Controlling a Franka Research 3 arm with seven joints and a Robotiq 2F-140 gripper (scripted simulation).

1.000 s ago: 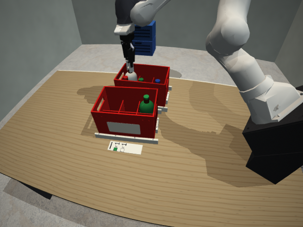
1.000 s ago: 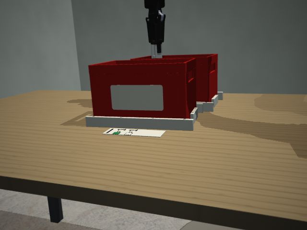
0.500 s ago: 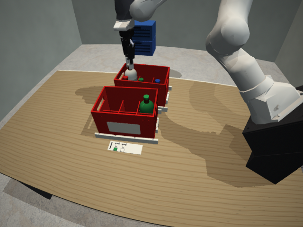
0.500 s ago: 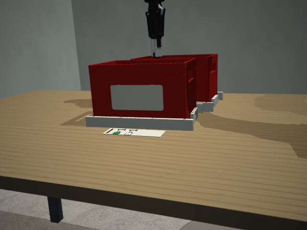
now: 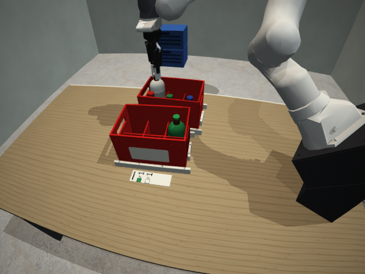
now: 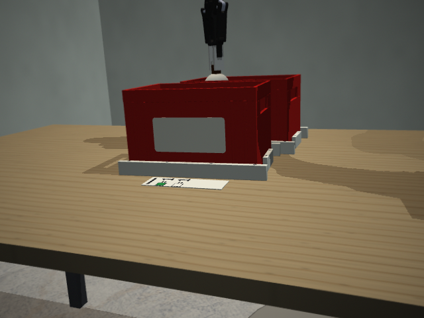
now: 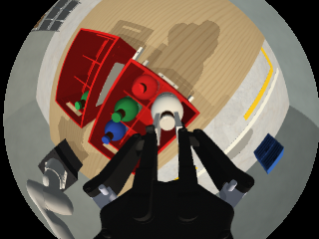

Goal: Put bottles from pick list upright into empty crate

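Now: the white-label bottle 80 mm below my hand. Also, from my hand: blue-capped bottle (150 mm to the left, 140 mm below, 130 mm behind); pick list (410 mm to the left, 230 mm below, 80 mm ahead); red-capped bottle (140 mm below, 80 mm to the left, 30 mm ahead).
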